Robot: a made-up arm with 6 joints.
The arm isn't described. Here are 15 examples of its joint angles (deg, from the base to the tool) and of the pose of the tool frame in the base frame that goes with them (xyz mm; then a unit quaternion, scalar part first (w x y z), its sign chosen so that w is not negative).
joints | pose
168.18 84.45 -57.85 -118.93 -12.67 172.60 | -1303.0 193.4 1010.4 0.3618 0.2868 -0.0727 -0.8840
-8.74 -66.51 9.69 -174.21 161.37 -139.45 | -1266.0 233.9 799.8 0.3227 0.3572 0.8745 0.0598
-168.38 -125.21 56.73 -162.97 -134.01 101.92 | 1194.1 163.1 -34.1 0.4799 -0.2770 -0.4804 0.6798
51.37 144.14 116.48 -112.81 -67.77 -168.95 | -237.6 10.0 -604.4 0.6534 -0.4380 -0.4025 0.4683
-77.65 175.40 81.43 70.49 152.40 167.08 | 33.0 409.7 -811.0 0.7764 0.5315 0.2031 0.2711
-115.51 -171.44 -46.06 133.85 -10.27 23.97 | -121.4 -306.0 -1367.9 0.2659 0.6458 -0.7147 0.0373
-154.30 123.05 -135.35 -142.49 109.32 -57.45 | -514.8 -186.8 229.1 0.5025 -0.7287 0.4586 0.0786
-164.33 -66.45 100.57 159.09 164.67 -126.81 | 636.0 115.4 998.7 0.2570 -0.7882 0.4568 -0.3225
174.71 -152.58 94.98 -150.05 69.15 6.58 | 1092.0 -64.7 -373.9 0.4300 0.0634 0.8617 0.2619
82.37 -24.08 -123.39 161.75 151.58 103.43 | -146.1 -562.1 634.2 0.8418 -0.4913 0.0971 0.2013
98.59 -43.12 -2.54 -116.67 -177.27 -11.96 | 93.7 -967.1 1226.2 0.0995 -0.0407 -0.9164 -0.3856
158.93 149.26 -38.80 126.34 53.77 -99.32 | -1173.4 284.2 -776.9 0.3366 0.6142 -0.0466 -0.7123
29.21 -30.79 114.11 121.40 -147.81 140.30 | 17.0 -29.7 1035.5 0.4126 0.2298 -0.7964 0.3778
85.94 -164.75 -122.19 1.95 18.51 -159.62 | -9.0 527.2 -520.0 0.5671 -0.6067 -0.3814 -0.4060
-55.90 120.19 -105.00 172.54 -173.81 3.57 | 570.3 -767.5 174.5 0.0237 -0.8321 0.5489 0.0756
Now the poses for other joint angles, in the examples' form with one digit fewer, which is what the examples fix.
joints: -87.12 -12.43 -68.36 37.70 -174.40 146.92
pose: 1 657 1198 0.611 0.775 -0.131 0.096
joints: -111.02 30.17 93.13 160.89 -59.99 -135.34
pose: -361 -928 522 0.101 -0.945 -0.293 0.103
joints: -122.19 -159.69 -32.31 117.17 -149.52 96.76
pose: 114 245 -1150 0.327 -0.024 -0.319 -0.889
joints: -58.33 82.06 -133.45 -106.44 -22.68 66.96
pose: 267 -227 851 0.535 -0.229 -0.342 -0.738
